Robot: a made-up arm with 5 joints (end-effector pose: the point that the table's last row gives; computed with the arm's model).
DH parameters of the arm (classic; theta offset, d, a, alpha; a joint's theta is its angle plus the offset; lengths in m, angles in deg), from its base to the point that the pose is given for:
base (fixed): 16.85 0 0.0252 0
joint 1: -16.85 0.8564 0.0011 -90
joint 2: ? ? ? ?
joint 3: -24.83 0 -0.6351 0
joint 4: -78.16 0.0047 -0.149 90
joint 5: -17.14 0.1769 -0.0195 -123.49
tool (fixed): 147.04 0.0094 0 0
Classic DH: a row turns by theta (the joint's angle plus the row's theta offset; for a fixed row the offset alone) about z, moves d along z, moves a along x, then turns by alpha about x.
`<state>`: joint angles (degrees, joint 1 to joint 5).
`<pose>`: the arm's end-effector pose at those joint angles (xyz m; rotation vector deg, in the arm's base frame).
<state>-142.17 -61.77 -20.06 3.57 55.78</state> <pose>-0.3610 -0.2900 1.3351 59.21 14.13 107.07</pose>
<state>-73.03 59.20 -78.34 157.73 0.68</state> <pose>0.1971 -0.4987 0.4739 29.95 100.56 -0.81</pose>
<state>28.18 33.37 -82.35 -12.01 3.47</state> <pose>1.0068 0.5530 0.9307 -18.26 -83.26 -22.60</pose>
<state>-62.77 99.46 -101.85 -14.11 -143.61</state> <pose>0.3751 -0.6666 -0.0656 -41.18 -53.29 65.63</pose>
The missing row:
joint 2: -77.01 0 0.4665 0
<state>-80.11 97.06 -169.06 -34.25 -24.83</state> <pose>0.2520 -1.1623 0.8283 -134.94 -84.83 -67.48</pose>
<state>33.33 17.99 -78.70 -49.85 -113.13</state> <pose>0.8200 0.5481 1.2483 56.97 145.57 -48.11</pose>
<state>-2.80 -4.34 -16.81 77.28 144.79</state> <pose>0.3773 -0.0255 0.5702 119.17 -68.80 107.32</pose>
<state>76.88 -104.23 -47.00 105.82 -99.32</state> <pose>-0.0087 -0.0513 1.4283 26.85 -130.86 115.39</pose>
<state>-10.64 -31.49 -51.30 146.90 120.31</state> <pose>0.4124 -0.0820 1.1382 -122.93 80.86 -84.79</pose>
